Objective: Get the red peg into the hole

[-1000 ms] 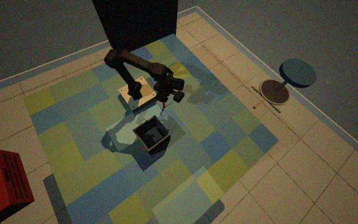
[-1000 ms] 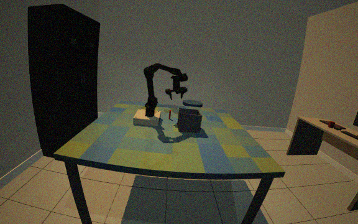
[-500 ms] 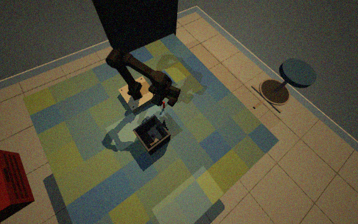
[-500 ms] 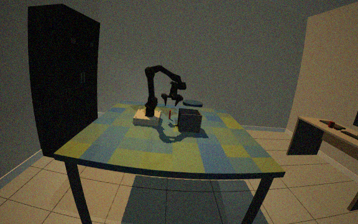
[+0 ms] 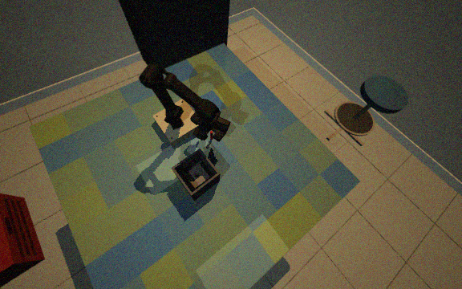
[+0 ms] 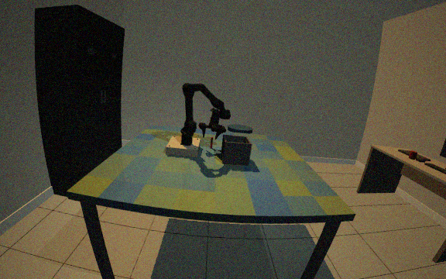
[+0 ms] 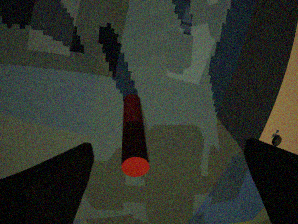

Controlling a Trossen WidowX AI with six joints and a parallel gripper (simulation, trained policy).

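My gripper tip is now 3 cm above the red peg, 2 cm short of it and 1 cm to the right of it.
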